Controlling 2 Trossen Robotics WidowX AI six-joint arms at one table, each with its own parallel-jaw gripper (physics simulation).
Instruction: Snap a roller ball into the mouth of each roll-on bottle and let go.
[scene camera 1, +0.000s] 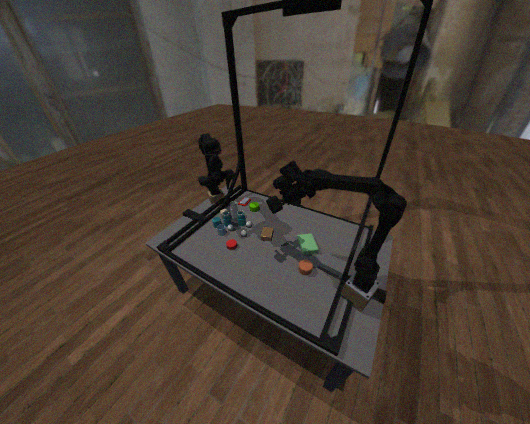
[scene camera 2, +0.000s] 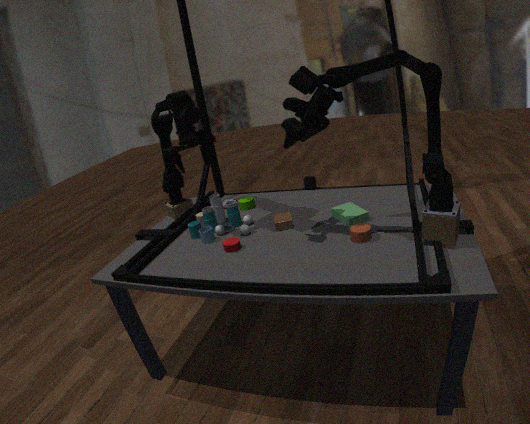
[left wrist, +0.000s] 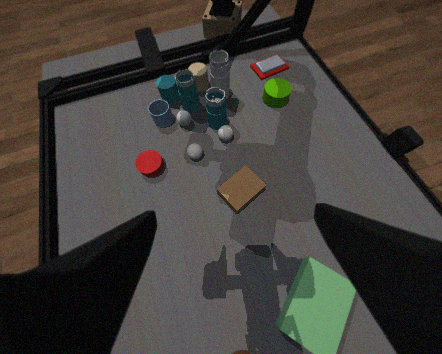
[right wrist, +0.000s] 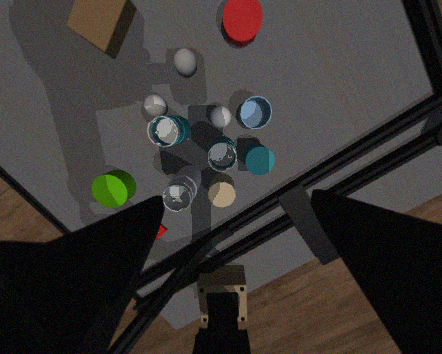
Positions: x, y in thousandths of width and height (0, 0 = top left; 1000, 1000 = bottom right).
My left gripper (scene camera 2: 554, 341) is open and holds nothing. My right gripper (scene camera 2: 369, 400) is open and holds nothing. Also in view: a teal cap (right wrist: 587, 453). A tan cylinder (right wrist: 501, 547) and a light blue cylinder (right wrist: 578, 321) rest on the table.
My left gripper also shows in the left wrist view (left wrist: 533, 606). My right gripper is seen too in the right wrist view (right wrist: 535, 564).
